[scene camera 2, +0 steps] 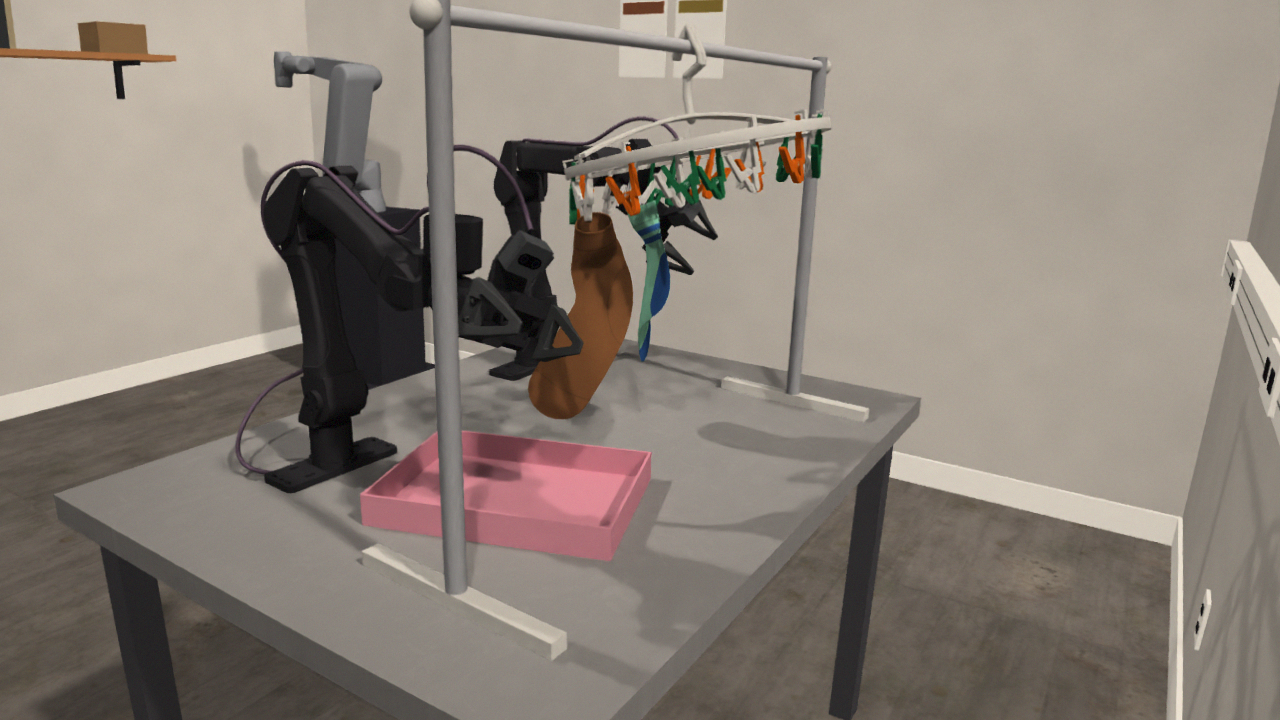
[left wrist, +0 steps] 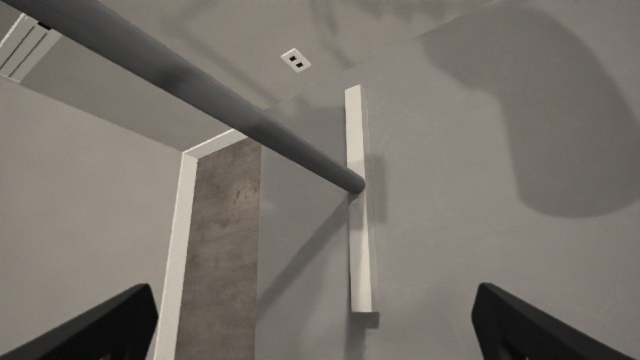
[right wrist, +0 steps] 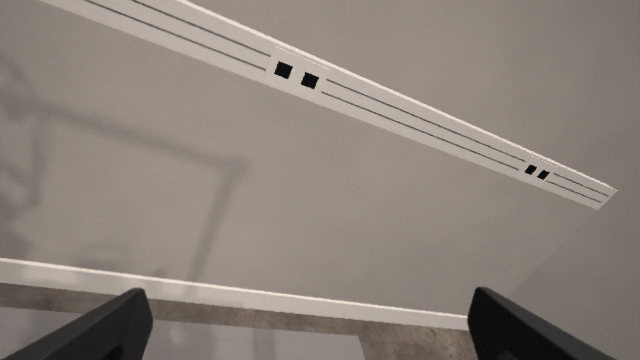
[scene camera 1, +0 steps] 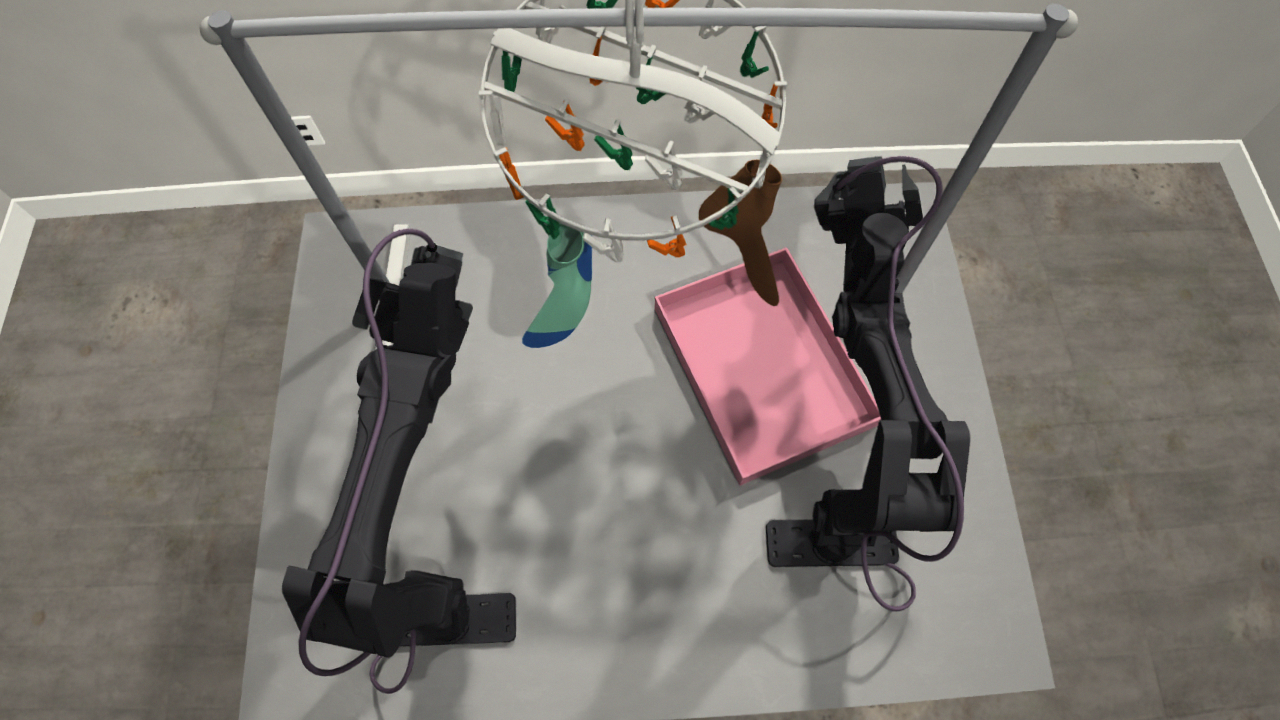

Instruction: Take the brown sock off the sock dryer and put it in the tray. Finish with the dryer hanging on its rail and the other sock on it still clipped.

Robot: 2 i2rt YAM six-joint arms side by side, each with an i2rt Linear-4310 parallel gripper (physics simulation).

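The brown sock (scene camera 1: 750, 237) (scene camera 2: 601, 295) hangs clipped at its cuff from the white sock dryer (scene camera 1: 559, 59) (scene camera 2: 698, 145), its toe above the pink tray (scene camera 1: 810, 451) (scene camera 2: 537, 532) in scene camera 1. The green and blue sock (scene camera 1: 563, 300) (scene camera 2: 651, 282) hangs clipped farther along. The dryer's hook is over the grey rail (scene camera 1: 402, 24) (scene camera 2: 572, 31). My left gripper (scene camera 1: 413, 313) (scene camera 2: 703, 252) (left wrist: 315, 299) is open and empty, left of the green sock in scene camera 1. My right gripper (scene camera 1: 866, 192) (scene camera 2: 550, 338) (right wrist: 311, 304) is open and empty, right of the brown sock there.
Grey posts (scene camera 1: 290, 143) (scene camera 1: 984, 134) (scene camera 2: 441, 313) (left wrist: 225, 102) carry the rail at both ends, close to the arms. Several green, orange and white clips hang from the dryer. White feet (scene camera 2: 501, 613) (left wrist: 355, 130) bear the posts on the grey table (scene camera 1: 572, 662).
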